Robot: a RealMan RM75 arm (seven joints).
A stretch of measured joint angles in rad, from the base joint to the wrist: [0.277, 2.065, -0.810, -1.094, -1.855, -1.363, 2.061]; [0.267, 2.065, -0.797, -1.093, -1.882, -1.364, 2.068]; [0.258, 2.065, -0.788, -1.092, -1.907, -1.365, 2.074]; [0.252, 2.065, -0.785, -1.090, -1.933, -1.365, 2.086]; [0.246, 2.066, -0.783, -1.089, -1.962, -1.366, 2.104]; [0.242, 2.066, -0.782, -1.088, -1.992, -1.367, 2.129]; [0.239, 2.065, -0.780, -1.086, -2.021, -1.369, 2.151]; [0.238, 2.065, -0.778, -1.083, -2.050, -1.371, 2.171]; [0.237, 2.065, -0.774, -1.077, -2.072, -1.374, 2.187]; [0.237, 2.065, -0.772, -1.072, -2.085, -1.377, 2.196]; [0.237, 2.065, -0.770, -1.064, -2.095, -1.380, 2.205]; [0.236, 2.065, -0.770, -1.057, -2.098, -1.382, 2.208]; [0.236, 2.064, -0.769, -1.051, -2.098, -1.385, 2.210]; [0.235, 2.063, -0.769, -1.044, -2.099, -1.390, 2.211]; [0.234, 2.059, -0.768, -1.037, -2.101, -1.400, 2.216]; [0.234, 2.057, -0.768, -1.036, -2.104, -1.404, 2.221]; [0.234, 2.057, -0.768, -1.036, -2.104, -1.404, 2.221]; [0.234, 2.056, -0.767, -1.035, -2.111, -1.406, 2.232]
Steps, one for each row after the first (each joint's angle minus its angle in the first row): [-0.010, 0.000, 0.013, 0.001, -0.027, -0.001, 0.007]; [-0.019, 0.000, 0.022, 0.002, -0.052, -0.002, 0.013]; [-0.025, 0.000, 0.025, 0.004, -0.078, -0.002, 0.025]; [-0.031, 0.001, 0.027, 0.005, -0.107, -0.003, 0.043]; [-0.035, 0.001, 0.028, 0.006, -0.137, -0.004, 0.068]; [-0.038, 0.000, 0.030, 0.008, -0.166, -0.006, 0.090]; [-0.039, 0.000, 0.032, 0.011, -0.195, -0.008, 0.110]; [-0.040, 0.000, 0.036, 0.017, -0.217, -0.011, 0.126]; [-0.040, 0.000, 0.038, 0.022, -0.230, -0.014, 0.135]; [-0.040, 0.000, 0.040, 0.030, -0.240, -0.017, 0.144]; [-0.041, 0.000, 0.040, 0.037, -0.243, -0.019, 0.147]; [-0.041, -0.001, 0.041, 0.043, -0.243, -0.022, 0.149]; [-0.042, -0.002, 0.041, 0.050, -0.244, -0.027, 0.150]; [-0.043, -0.006, 0.042, 0.057, -0.246, -0.037, 0.155]; [-0.043, -0.008, 0.042, 0.058, -0.249, -0.041, 0.160]; [-0.043, -0.008, 0.042, 0.058, -0.249, -0.041, 0.160]; [-0.043, -0.009, 0.043, 0.059, -0.256, -0.043, 0.171]
